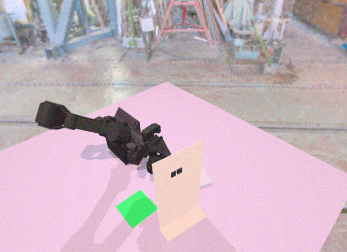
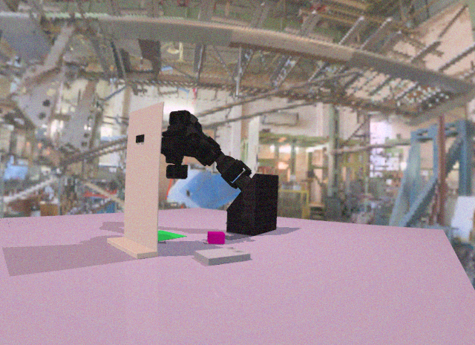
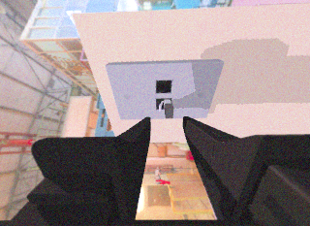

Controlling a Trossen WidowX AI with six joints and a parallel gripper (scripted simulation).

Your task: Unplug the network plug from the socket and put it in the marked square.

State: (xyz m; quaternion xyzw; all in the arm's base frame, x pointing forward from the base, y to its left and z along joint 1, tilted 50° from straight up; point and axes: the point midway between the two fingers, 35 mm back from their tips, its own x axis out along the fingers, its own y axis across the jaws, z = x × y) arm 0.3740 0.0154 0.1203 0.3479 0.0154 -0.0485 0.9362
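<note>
My gripper tip is now 30 mm short of the pale grey plug and 10 mm to the left of it. Round my gripper tip: flat grey plate (20 mm behind, 190 mm to the left, 260 mm below); then upright panel (40 mm ahead, 20 mm to the right, 110 mm below); then green marked square (120 mm behind, 90 mm to the right, 270 mm below).
</note>
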